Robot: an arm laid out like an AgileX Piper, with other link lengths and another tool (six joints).
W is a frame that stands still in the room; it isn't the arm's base.
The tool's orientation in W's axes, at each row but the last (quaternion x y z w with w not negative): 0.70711 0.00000 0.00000 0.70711; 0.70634 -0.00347 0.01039 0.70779; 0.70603 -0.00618 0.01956 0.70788; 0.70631 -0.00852 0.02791 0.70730; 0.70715 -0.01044 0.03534 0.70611; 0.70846 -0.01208 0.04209 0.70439; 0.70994 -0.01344 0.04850 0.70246; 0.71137 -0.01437 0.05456 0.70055; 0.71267 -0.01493 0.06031 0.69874; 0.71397 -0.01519 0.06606 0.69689
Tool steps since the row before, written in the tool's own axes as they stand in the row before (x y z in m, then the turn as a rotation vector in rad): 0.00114 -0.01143 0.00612 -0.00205 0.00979 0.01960; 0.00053 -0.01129 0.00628 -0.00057 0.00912 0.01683; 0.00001 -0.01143 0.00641 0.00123 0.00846 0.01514; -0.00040 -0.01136 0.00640 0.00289 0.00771 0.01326; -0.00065 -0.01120 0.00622 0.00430 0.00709 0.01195; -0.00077 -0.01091 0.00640 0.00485 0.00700 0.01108; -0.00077 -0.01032 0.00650 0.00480 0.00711 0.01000; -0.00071 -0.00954 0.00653 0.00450 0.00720 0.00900; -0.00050 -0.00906 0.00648 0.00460 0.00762 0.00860; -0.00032 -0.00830 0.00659 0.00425 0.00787 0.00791
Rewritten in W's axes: 0.00114 -0.00612 -0.01143 -0.00205 -0.01960 0.00979; 0.00081 -0.00630 -0.01126 -0.00058 -0.01682 0.00914; 0.00055 -0.00643 -0.01140 0.00121 -0.01509 0.00854; 0.00036 -0.00642 -0.01135 0.00285 -0.01317 0.00788; 0.00030 -0.00621 -0.01122 0.00425 -0.01181 0.00735; 0.00034 -0.00635 -0.01096 0.00477 -0.01092 0.00731; 0.00046 -0.00640 -0.01040 0.00466 -0.00984 0.00742; 0.00059 -0.00639 -0.00964 0.00429 -0.00886 0.00749; 0.00088 -0.00629 -0.00917 0.00432 -0.00847 0.00793; 0.00111 -0.00636 -0.00841 0.00389 -0.00781 0.00815
